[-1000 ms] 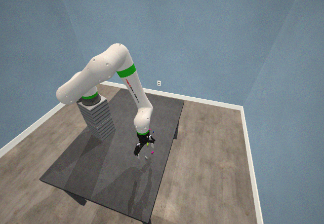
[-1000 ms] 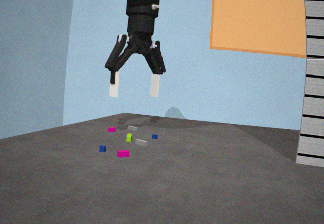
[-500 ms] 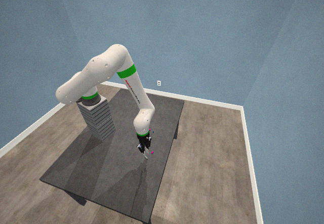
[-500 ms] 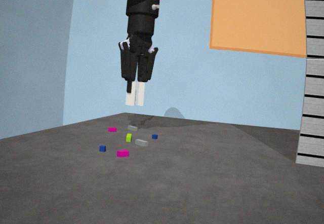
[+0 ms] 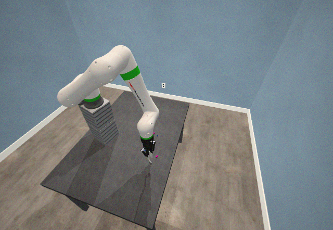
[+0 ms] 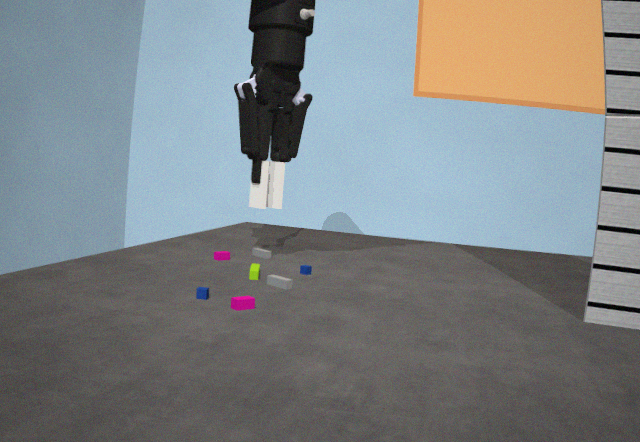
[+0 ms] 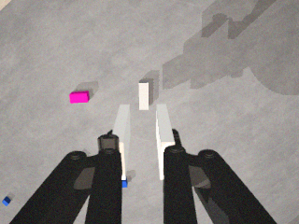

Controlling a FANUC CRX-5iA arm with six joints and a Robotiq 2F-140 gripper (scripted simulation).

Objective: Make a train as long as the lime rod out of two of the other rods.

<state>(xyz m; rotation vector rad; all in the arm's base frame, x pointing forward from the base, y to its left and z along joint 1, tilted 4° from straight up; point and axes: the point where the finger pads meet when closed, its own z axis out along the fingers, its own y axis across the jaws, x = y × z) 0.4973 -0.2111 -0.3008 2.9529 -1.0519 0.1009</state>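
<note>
Right now my hand is 20 mm past the lime rod, 140 mm to the right of it and 100 mm above it.
</note>
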